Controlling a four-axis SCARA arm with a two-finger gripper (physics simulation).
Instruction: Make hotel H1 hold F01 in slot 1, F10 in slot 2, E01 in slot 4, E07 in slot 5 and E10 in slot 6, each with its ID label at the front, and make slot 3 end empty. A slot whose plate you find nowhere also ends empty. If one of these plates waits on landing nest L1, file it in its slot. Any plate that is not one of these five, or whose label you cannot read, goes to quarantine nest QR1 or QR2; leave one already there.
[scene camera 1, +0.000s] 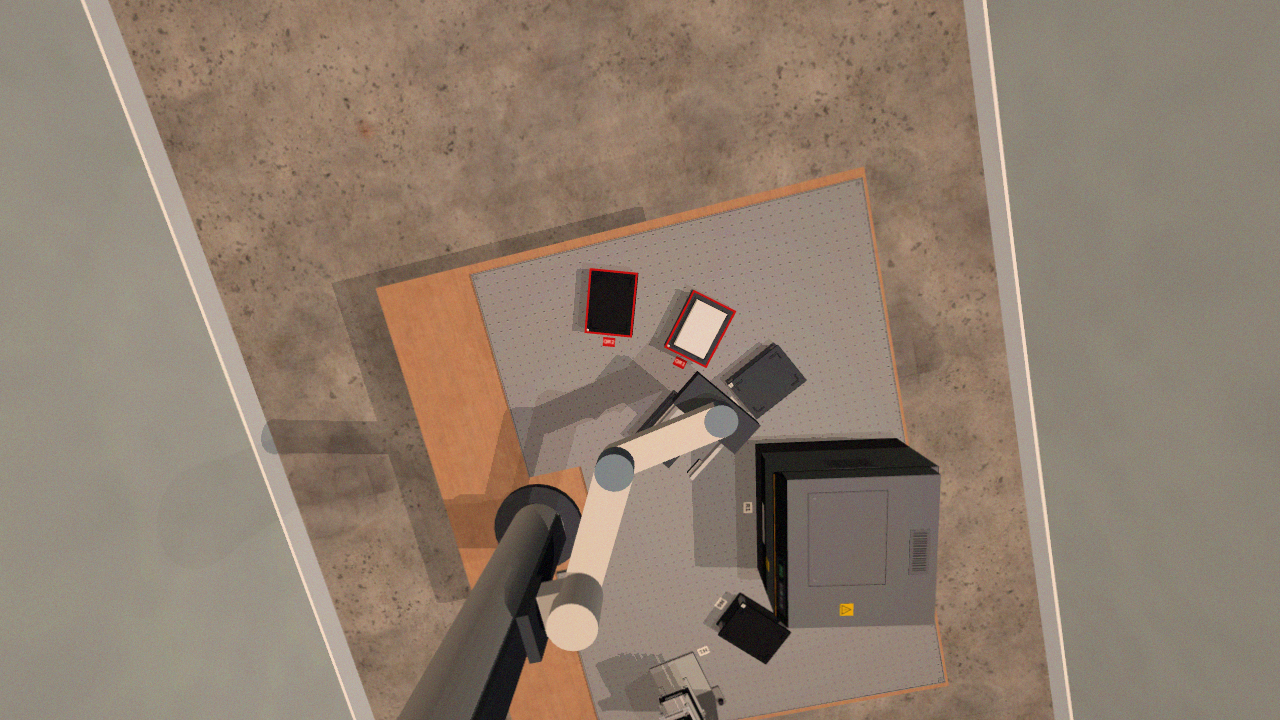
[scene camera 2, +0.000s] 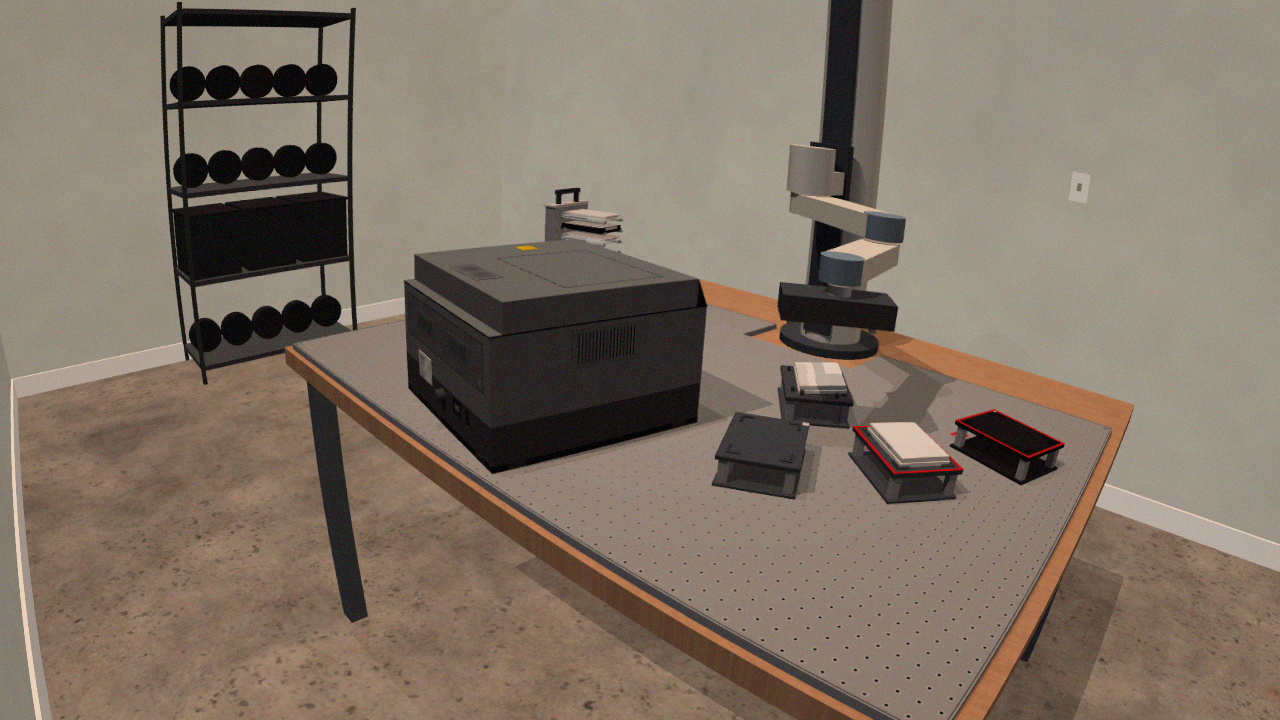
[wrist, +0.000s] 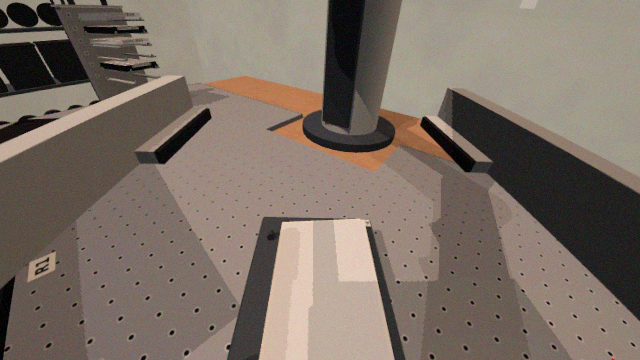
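My gripper (scene camera 1: 680, 437) (wrist: 318, 100) is open and empty. It hangs over a dark stand (scene camera 2: 794, 407) (wrist: 252, 290) that bears a white plate (scene camera 2: 819, 376) (wrist: 325, 300), which lies below and between the fingers in the wrist view. The plate's ID label is not readable. Another white plate (scene camera 1: 701, 328) (scene camera 2: 905, 441) lies on red-rimmed QR1; its label is unreadable. Red-rimmed QR2 (scene camera 1: 611, 302) (scene camera 2: 1006, 432) bears no plate. Landing nest L1 (scene camera 1: 766, 379) (scene camera 2: 765, 438) bears no plate. Hotel H1 (scene camera 2: 554, 225) (wrist: 75, 32) holds several plates; their labels cannot be read.
A large dark instrument (scene camera 1: 850, 546) (scene camera 2: 554, 358) stands near the nests, with label R1 (scene camera 1: 747, 507) (wrist: 42, 267) on the table before it. A black stand (scene camera 1: 753, 628) stands by its corner. The arm's column (wrist: 362, 65) rises at the table's side. A shelf rack (scene camera 2: 170, 134) stands behind.
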